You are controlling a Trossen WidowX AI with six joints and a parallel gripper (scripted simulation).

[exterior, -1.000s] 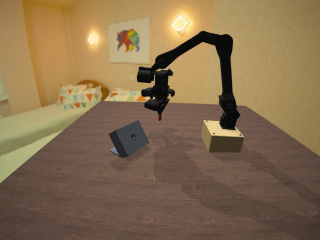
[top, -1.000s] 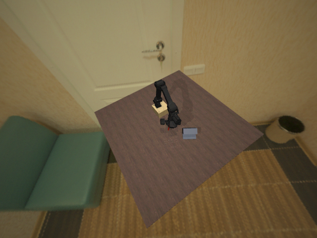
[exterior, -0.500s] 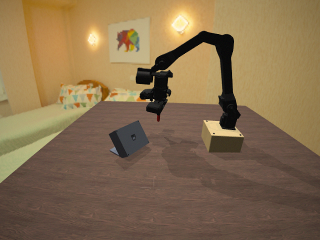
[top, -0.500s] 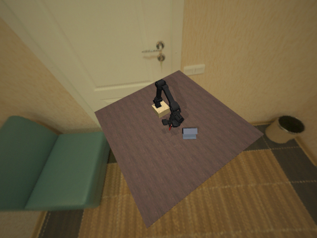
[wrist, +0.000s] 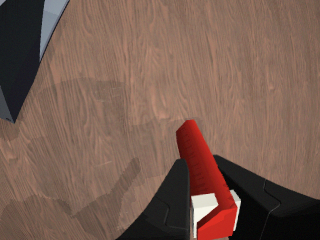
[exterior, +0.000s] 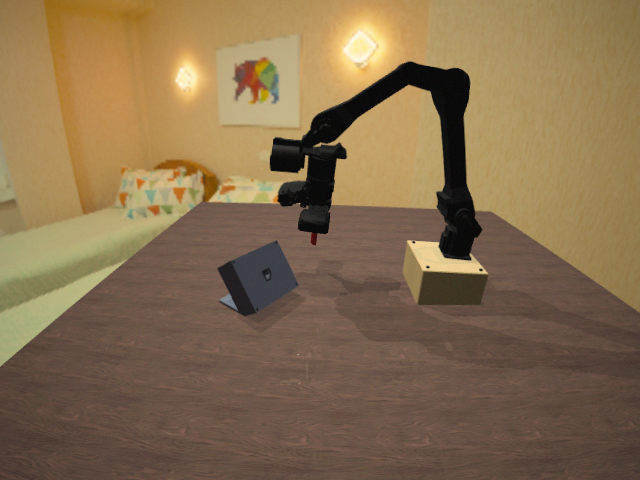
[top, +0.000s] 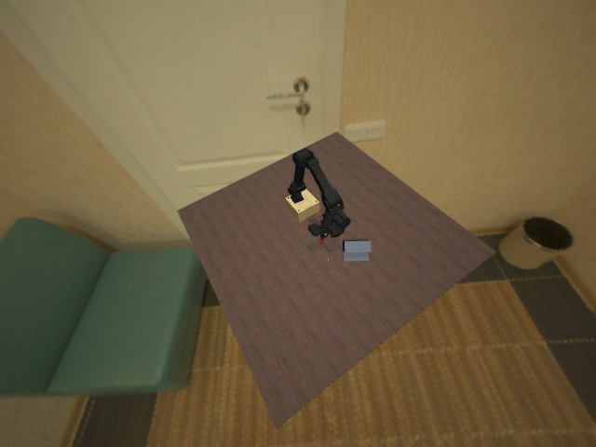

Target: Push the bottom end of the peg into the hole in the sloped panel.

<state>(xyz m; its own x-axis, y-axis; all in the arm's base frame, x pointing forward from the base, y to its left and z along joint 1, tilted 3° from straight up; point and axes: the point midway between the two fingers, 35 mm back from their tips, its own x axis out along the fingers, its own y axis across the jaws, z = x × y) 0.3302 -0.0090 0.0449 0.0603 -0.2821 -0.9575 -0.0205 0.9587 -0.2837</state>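
My gripper tip is 14 cm to the right of the grey sloped panel, 10 cm short of it and 6 cm above it. Also, from my gripper tip: red square-sided peg 2 cm above.
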